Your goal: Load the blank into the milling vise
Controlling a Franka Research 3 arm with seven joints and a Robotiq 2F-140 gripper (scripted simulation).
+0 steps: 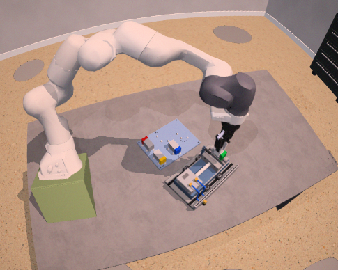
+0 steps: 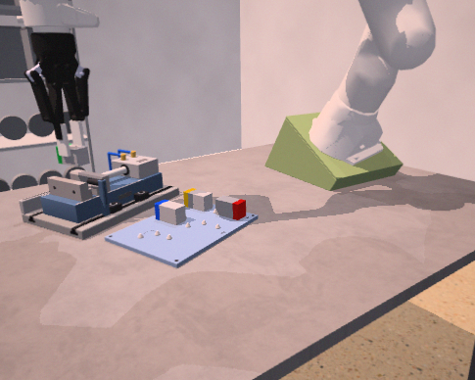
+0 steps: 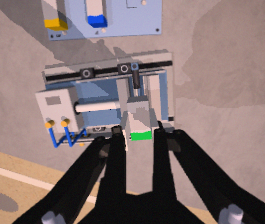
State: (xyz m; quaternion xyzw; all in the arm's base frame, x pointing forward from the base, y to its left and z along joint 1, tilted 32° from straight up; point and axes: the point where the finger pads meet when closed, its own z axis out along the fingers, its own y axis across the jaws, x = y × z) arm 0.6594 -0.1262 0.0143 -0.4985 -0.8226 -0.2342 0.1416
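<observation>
The fixed jaw is 100 mm below my hand, 20 mm to the left of it and 20 mm ahead of it. Round my hand: blue-ended blank: 150 mm below, 150 mm behind, 140 mm to the left; green-ended blank: 40 mm below; black work stop rod: 90 mm below, 50 mm to the left, 30 mm behind.
</observation>
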